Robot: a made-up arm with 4 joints.
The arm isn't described. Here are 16 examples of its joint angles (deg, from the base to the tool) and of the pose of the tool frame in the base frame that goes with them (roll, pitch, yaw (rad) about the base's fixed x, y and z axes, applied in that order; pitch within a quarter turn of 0, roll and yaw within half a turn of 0; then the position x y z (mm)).
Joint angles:
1: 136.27 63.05 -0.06 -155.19
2: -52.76 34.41 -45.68 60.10
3: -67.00 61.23 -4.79 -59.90
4: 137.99 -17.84 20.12 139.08
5: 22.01 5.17 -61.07 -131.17
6: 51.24 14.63 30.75 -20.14
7: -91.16 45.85 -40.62 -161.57
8: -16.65 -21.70 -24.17 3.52
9: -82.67 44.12 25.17 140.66
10: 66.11 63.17 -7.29 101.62
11: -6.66 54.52 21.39 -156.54
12: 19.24 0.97 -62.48 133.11
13: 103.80 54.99 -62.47 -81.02
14: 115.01 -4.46 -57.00 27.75
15: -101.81 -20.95 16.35 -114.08
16: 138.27 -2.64 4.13 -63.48
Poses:
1: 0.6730 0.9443 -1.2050 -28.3 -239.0 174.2
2: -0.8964 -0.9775 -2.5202 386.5 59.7 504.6
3: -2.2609 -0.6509 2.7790 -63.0 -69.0 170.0
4: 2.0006 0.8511 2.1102 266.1 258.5 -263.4
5: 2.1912 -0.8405 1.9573 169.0 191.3 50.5
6: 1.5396 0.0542 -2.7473 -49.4 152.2 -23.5
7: 3.0648 0.1748 1.9158 62.5 147.2 -85.8
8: -2.4191 0.1913 2.7634 -138.6 -378.8 167.7
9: -2.9981 -0.8158 0.0299 427.2 314.0 134.7
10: -0.9621 0.6610 -0.7407 437.8 11.2 390.4
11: -0.8901 -0.9817 -0.4184 76.6 293.5 480.5
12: -0.8593 -1.0363 -2.4448 335.8 -104.3 376.8
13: 1.1329 -0.1397 3.0914 87.0 353.6 211.0
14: 2.4649 0.0623 3.0885 17.9 230.7 -332.2
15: 2.6208 0.1839 1.8697 47.6 257.2 126.7
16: -0.0927 0.2098 -2.3814 -82.4 175.9 250.6
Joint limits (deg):
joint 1: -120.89..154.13
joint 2: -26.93..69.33
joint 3: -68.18..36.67
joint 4: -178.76..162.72
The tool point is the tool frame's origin. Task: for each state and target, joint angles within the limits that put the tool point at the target. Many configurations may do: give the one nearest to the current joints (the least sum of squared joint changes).
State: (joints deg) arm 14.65 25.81 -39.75 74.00
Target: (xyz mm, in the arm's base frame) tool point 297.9 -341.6 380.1
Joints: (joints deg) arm -8.55 -1.14 -11.15 90.86
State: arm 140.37 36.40 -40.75 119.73
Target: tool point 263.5 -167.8 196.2
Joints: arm 135.74 33.12 -56.77 157.64
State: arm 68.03 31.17 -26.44 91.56
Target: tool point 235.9 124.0 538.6
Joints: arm 38.95 57.14 -49.92 135.24
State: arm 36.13 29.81 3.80 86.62
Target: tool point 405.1 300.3 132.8
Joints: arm 4.33 69.33 32.04 85.57
